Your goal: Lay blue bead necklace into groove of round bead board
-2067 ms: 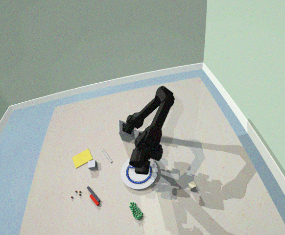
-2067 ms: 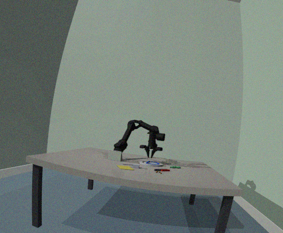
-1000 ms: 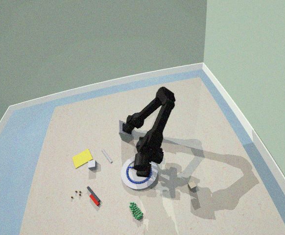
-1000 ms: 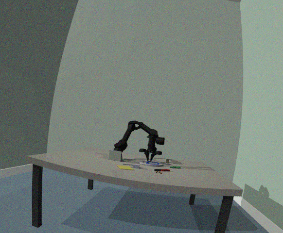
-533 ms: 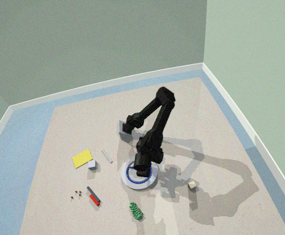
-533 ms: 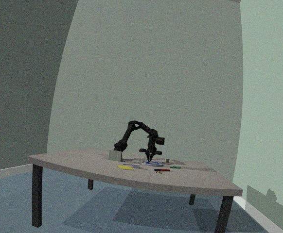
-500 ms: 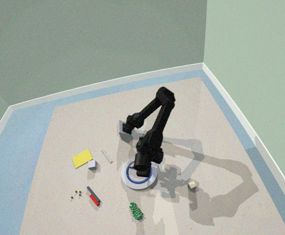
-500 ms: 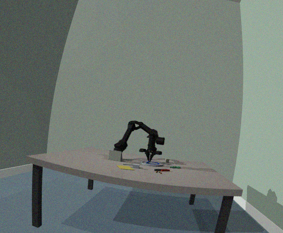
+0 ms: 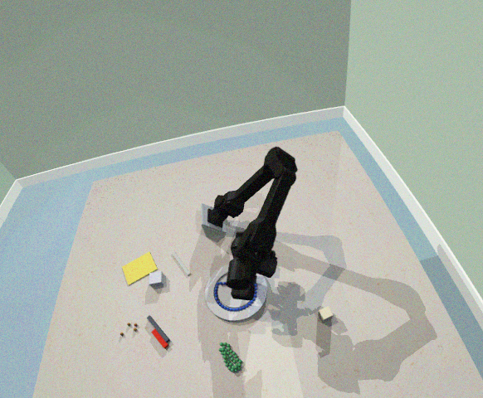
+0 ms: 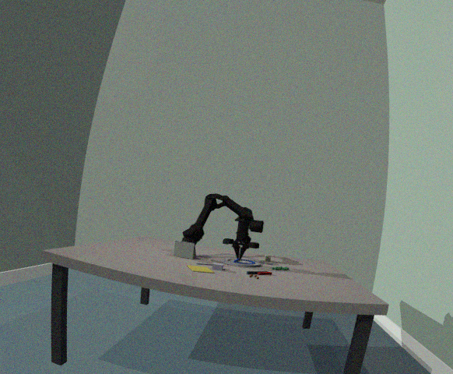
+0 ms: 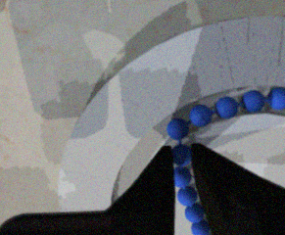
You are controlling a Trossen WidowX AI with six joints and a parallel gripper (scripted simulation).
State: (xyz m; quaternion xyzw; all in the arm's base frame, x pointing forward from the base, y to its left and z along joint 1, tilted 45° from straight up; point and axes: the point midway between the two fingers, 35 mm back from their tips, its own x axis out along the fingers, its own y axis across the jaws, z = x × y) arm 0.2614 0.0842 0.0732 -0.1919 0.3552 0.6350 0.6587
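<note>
Now: the round bead board 5 cm to the right of my gripper tip, 2 cm ahead of it and 1 cm below it. From my gripper tip the other things lie so: white cube 33 cm to the right, 5 cm behind; cream cube 21 cm to the left, 14 cm ahead; stick 24 cm to the right, 11 cm behind, 1 cm below.
</note>
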